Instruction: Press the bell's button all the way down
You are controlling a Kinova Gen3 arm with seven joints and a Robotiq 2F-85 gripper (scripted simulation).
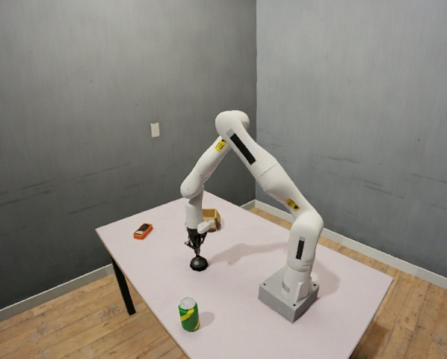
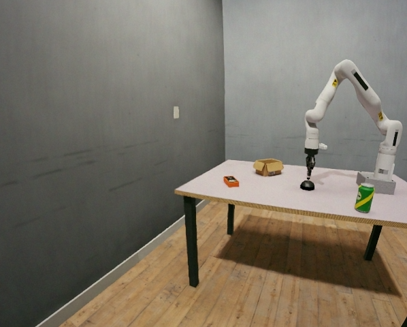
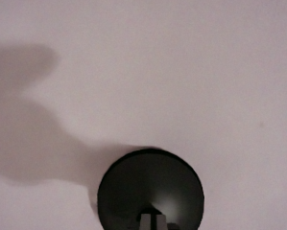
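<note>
Right now my hand is 40 mm above the bell button. Also, from my hand: green can (280 mm behind, 170 mm to the left, 30 mm below); black dome-shaped bell (50 mm below).
</note>
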